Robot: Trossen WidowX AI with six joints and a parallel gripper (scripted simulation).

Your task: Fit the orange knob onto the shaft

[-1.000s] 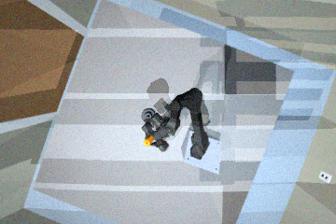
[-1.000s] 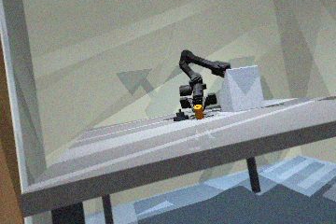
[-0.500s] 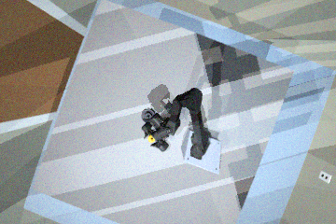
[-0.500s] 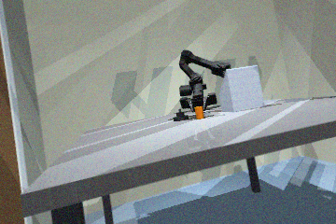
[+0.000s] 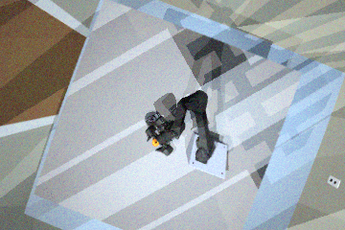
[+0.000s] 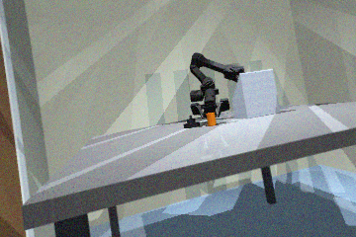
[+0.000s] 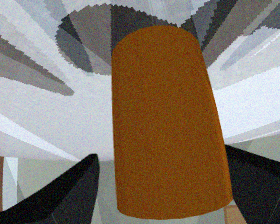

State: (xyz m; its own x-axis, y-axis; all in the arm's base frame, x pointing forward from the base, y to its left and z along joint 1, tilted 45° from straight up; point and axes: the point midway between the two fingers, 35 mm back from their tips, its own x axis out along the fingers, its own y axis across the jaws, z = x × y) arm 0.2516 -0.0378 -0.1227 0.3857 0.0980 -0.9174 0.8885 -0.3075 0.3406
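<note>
My gripper tip is 20 mm past the orange knob, 30 mm to the left of it and 10 mm above it. Round my gripper tip: dark round pedestal (50 mm ahead, 140 mm to the right, 10 mm below).
</note>
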